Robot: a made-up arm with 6 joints.
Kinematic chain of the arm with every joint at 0, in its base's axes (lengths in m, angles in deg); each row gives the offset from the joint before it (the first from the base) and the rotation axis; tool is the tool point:
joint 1: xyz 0 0 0.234 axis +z
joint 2: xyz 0 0 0 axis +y
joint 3: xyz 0 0 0.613 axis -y
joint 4: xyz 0 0 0 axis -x
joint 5: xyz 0.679 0 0 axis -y
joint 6: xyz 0 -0.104 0 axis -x
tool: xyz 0 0 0
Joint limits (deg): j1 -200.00..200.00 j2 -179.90..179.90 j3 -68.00..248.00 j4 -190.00..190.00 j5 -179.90..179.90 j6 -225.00..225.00
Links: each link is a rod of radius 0.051 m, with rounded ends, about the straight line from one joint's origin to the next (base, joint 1, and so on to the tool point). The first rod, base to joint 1, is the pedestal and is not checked.
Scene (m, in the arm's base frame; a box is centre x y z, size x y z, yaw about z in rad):
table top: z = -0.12
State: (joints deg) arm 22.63 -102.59 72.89 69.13 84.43 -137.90
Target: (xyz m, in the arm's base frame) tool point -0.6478 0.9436 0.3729
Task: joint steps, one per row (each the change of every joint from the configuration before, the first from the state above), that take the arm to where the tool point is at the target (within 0.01 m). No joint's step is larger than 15 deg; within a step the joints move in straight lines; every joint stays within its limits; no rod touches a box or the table.
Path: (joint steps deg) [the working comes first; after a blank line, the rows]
Joints at the target: -56.97 -112.30 26.55 73.92 84.43 -137.90
Straight joint move there: clear.

1: -13.27 -1.62 -7.72 0.80 0.00 0.00
2: -13.26 -1.62 -7.73 0.80 0.00 0.00
3: -13.27 -1.62 -7.72 0.80 0.00 0.00
4: -13.27 -1.61 -7.72 0.79 0.00 0.00
5: -13.26 -1.62 -7.73 0.80 0.00 0.00
6: -13.27 -1.62 -7.72 0.80 0.00 0.00

